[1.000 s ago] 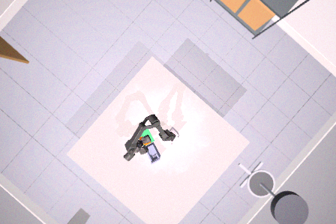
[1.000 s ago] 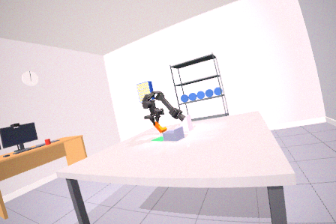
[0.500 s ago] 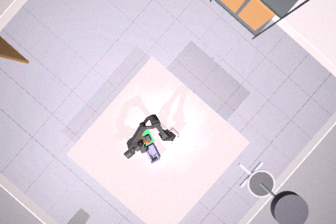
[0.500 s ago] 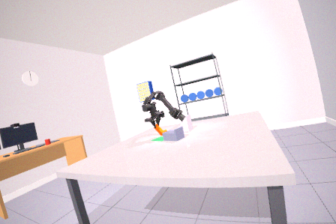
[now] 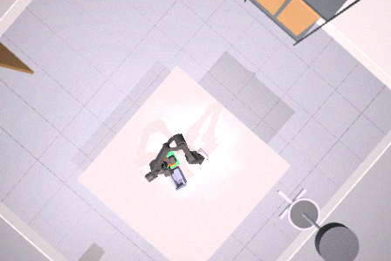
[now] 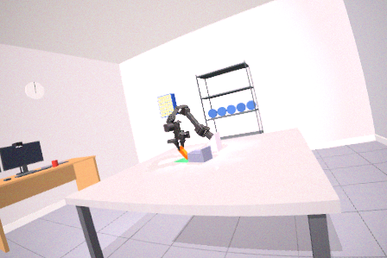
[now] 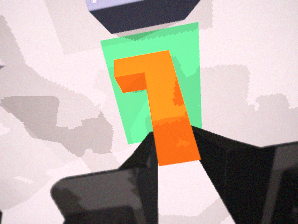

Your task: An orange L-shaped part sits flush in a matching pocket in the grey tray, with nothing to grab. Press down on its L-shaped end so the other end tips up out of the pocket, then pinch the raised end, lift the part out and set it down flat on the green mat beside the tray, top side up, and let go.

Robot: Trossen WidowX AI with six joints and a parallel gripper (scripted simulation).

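My gripper tip is 40 mm to the right of the orange L-shaped part and 30 mm above it. From my gripper tip the other things lie so: green mat 10 mm ahead, 20 mm to the left, 90 mm below.
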